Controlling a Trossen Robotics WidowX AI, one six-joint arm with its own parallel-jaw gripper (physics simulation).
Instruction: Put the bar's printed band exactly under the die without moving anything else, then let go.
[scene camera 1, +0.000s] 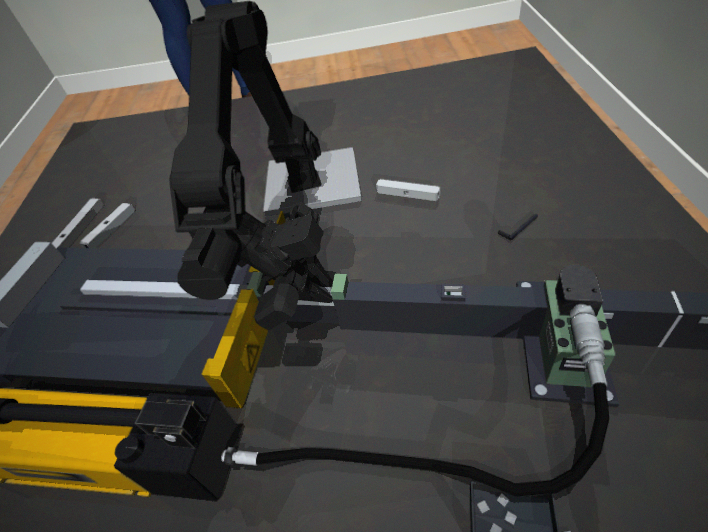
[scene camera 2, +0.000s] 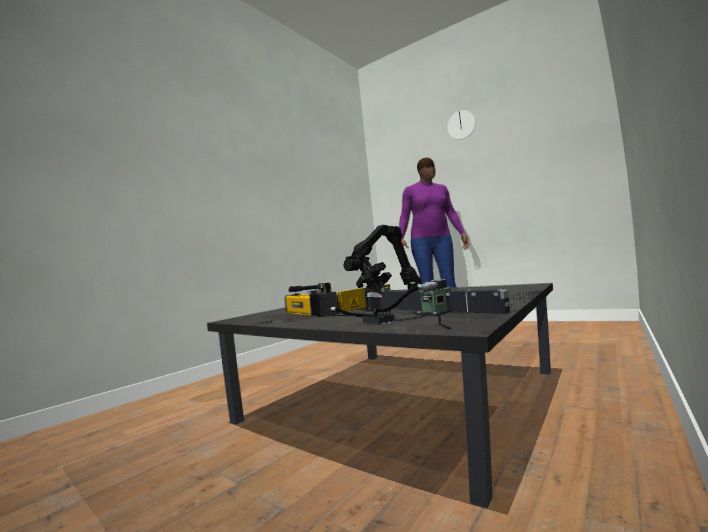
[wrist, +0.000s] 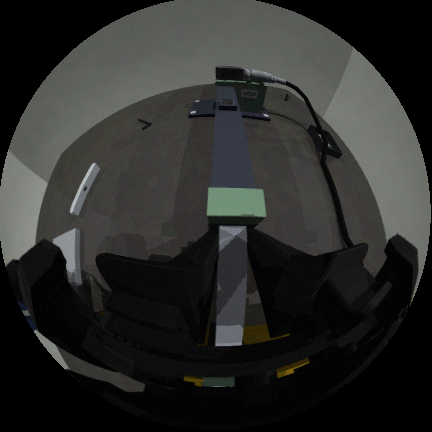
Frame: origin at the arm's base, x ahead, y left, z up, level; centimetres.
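Seen in the pictures: gripper, between the fingertips: (scene camera 1: 333, 294) (scene camera 2: 383, 293) (wrist: 231, 232); arm's base, origin of its link: (scene camera 1: 304, 181).
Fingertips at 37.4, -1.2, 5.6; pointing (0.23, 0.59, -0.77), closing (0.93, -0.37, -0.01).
Note:
Offsets run from my fingertips to a thing's top centre, as dx, dy, dz. "spot": to the spot under its first point.
The long white bar (scene camera 1: 131, 287) (wrist: 231, 290) lies level in line with the dark rail. It passes behind the yellow guard and runs between the fingers to the near side of a pale green block @(spot: +1.2, +1.1, +2.8) (scene camera 1: 339, 286) (wrist: 236, 202). Whether its end enters that block is hidden. My gripper (scene camera 1: 323, 290) (wrist: 231, 232) is shut on the bar, just left of the green block in scene camera 1. A green head @(spot: +20.5, +25.0, +1.8) (scene camera 1: 572, 354) (wrist: 253, 95) with a black top stands on the rail at the right. I cannot make out the printed band, nor tell which part is the die.
A yellow guard @(spot: +3.6, -13.7, -0.8) (scene camera 1: 246, 343) stands close beside the gripper. A yellow pump unit @(spot: +13.3, -34.6, +1.9) (scene camera 1: 68, 451) is at front left, with a black hose @(spot: +21.9, -1.6, -5.3) (scene camera 1: 366, 455) to the green head. Loose white bars @(-39.1, -39.9, -4.5) (scene camera 1: 108, 224) @(-25.5, +20.3, -4.5) (scene camera 1: 408, 189), a hex key @(-9.2, +35.2, -5.9) (scene camera 1: 517, 227) and a tray @(spot: +33.3, +16.0, -5.1) (scene camera 1: 552, 511) of chips lie around.

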